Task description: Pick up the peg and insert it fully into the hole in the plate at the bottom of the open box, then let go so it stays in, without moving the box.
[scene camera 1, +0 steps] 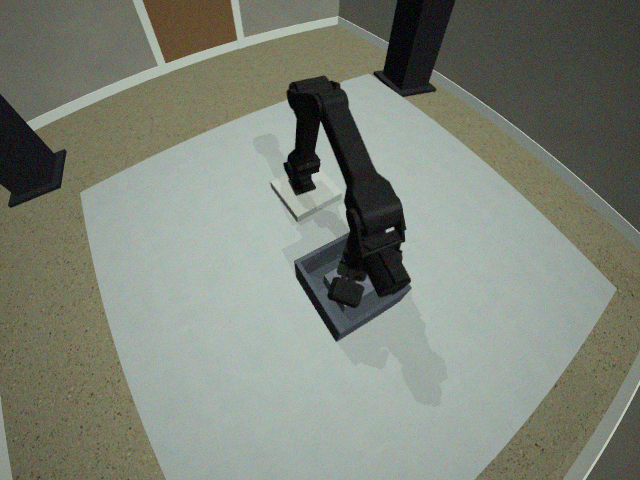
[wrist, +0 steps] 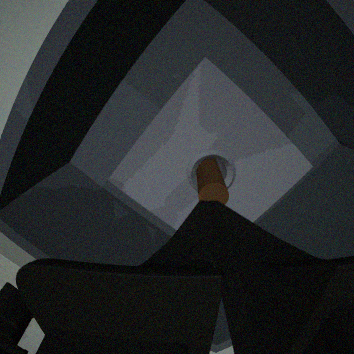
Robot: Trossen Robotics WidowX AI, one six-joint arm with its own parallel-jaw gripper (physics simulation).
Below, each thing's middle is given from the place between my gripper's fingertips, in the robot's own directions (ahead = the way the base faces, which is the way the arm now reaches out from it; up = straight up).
Now: hand 40 mm above the blue-grey box [scene camera 1: 310, 269] and 10 mm short of it. From my hand the other things lie so: pale plate [wrist: 208, 116] 50 mm below, 10 mm ahead; orange-brown peg [wrist: 210, 184] 40 mm below, 10 mm ahead.
